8 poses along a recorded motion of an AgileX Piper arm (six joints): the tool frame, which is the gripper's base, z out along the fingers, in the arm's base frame.
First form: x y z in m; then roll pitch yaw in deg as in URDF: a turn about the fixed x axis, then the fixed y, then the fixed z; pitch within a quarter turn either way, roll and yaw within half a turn.
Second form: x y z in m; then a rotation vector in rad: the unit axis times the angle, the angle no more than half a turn. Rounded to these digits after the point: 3 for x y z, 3 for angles.
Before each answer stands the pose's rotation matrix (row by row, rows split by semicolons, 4 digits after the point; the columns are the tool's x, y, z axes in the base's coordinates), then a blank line. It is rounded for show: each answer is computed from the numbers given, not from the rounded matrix.
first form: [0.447, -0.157, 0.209, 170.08, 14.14, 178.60]
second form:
-0.9694 -0.0180 0.2448; 0.0237 0.9858 0.1663; -0.2443 0.1671 -0.9552

[0.447, -0.157, 0.209, 0.004, 2.883, 0.246]
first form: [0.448, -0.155, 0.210, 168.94, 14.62, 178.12]
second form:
-0.9671 -0.0162 0.2539; 0.0317 0.9825 0.1836; -0.2524 0.1856 -0.9496

[0.448, -0.155, 0.210, 0.011, 2.872, 0.272]
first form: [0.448, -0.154, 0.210, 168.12, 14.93, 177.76]
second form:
-0.9655 -0.0147 0.2600; 0.0378 0.9799 0.1959; -0.2576 0.1989 -0.9455

[0.448, -0.154, 0.210, 0.017, 2.864, 0.291]
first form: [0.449, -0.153, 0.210, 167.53, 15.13, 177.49]
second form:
-0.9644 -0.0135 0.2641; 0.0423 0.9779 0.2046; -0.2610 0.2084 -0.9426

[0.449, -0.153, 0.210, 0.021, 2.858, 0.304]
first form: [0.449, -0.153, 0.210, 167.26, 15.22, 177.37]
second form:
-0.9639 -0.0131 0.2659; 0.0443 0.9770 0.2085; -0.2625 0.2128 -0.9412

[0.449, -0.153, 0.210, 0.023, 2.856, 0.310]
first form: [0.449, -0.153, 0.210, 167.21, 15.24, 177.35]
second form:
-0.9638 -0.0130 0.2663; 0.0446 0.9768 0.2093; -0.2629 0.2136 -0.9409

[0.449, -0.153, 0.210, 0.023, 2.855, 0.311]
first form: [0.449, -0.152, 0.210, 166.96, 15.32, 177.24]
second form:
-0.9633 -0.0126 0.2680; 0.0464 0.9760 0.2130; -0.2642 0.2176 -0.9396

[0.449, -0.152, 0.210, 0.025, 2.853, 0.317]
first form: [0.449, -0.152, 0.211, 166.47, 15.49, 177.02]
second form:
-0.9624 -0.0119 0.2715; 0.0501 0.9742 0.2201; -0.2671 0.2255 -0.9369

[0.449, -0.152, 0.211, 0.028, 2.848, 0.328]
